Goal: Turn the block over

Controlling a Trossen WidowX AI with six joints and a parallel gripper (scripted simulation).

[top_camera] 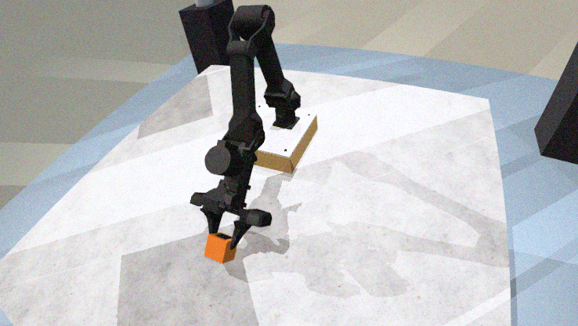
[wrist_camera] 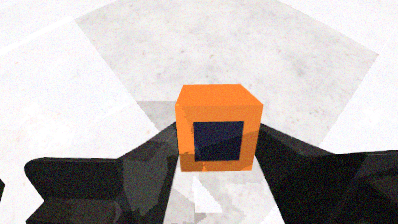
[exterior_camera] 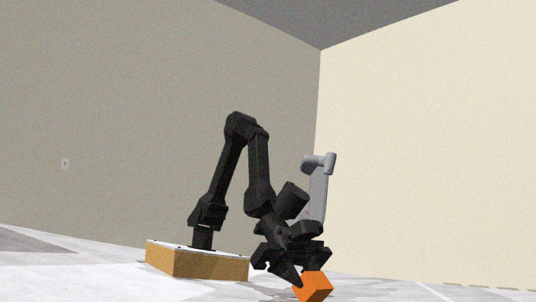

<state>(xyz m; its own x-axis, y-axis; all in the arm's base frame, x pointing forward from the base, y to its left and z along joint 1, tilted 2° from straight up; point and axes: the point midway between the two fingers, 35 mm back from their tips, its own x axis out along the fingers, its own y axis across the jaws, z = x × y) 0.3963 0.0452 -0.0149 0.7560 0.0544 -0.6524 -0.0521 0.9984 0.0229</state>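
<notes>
Right now my gripper tip is 10 mm past the orange block.
</notes>
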